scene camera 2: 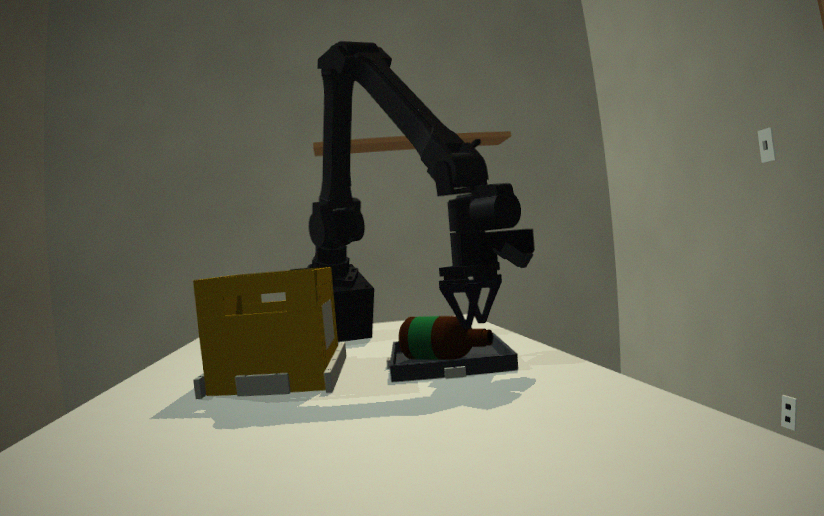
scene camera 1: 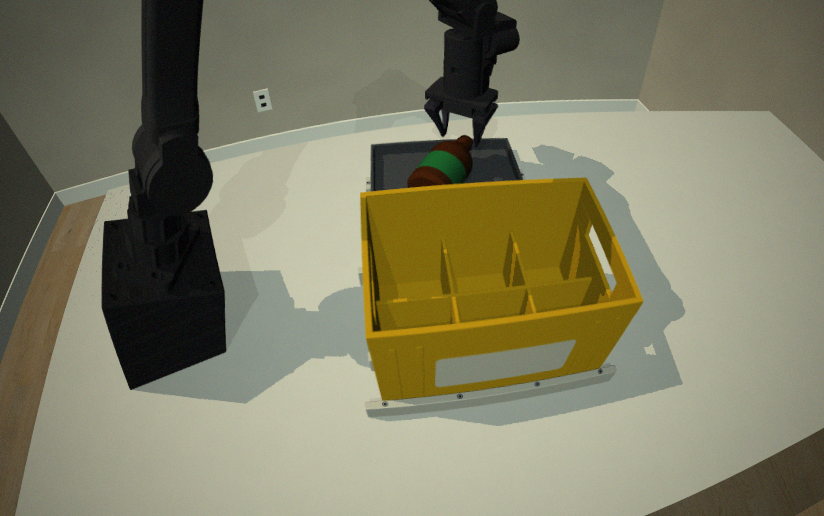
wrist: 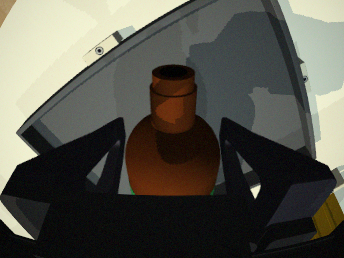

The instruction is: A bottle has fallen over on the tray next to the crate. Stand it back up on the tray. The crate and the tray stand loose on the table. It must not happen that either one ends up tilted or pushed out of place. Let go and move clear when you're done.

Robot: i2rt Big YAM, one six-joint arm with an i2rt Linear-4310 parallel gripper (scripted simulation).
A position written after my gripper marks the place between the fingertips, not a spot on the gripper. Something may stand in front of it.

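Observation:
My gripper is visible at (scene camera 1: pixel 460 139). A bottle appears at (scene camera 2: pixel 424 337), (scene camera 1: pixel 449 162) and (wrist: pixel 173 151); a tray at (scene camera 1: pixel 391 163), (scene camera 2: pixel 499 357) and (wrist: pixel 246 67). A yellow crate is visible at (scene camera 1: pixel 407 283) and (scene camera 2: pixel 289 340).

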